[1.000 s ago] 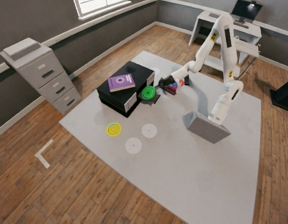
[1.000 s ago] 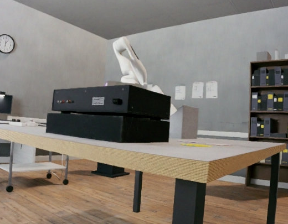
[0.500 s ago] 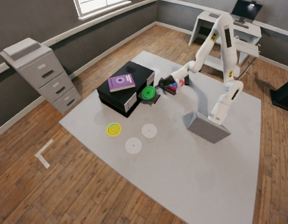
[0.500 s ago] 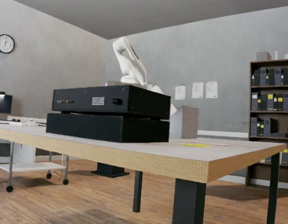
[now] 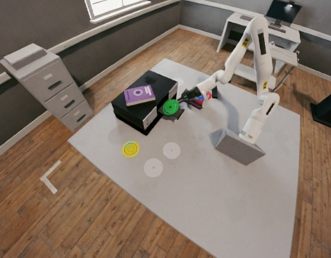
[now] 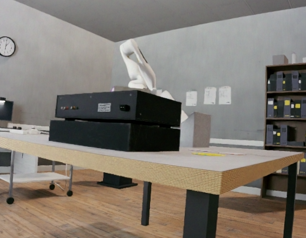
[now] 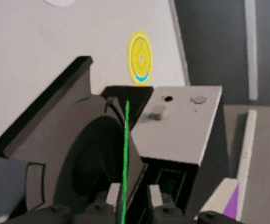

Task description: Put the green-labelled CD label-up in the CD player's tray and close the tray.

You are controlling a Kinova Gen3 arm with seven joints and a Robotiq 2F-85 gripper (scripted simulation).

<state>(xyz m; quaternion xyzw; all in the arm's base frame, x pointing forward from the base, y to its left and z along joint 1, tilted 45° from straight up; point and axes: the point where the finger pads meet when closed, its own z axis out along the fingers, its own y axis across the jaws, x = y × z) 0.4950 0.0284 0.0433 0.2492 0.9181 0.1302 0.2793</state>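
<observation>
The CD lies 4 cm ahead of my hand, 5 cm to the left of it and 4 cm below it. Also, from my hand: purple book (27 cm ahead, 9 cm to the left); then black block (18 cm behind, 44 cm to the right, 19 cm below).
</observation>
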